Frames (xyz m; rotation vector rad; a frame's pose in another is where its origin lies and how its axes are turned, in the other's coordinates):
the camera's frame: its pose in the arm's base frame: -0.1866 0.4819 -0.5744 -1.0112 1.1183 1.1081
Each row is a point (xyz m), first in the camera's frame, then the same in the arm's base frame.
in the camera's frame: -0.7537 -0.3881 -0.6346
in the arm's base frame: 0.0340 -0.3125 0.0901
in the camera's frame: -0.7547 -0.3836 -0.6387
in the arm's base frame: 0.0288 -0.3159 0.0902
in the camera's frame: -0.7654 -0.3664 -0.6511
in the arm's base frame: 0.0091 -0.3267 0.0978
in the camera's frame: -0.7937 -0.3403 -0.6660
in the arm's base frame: -0.0213 -0.3410 0.1218
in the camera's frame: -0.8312 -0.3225 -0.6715
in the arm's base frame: -0.0428 -0.3490 0.1569
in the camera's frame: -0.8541 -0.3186 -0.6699
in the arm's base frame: -0.0482 -0.3501 0.1795
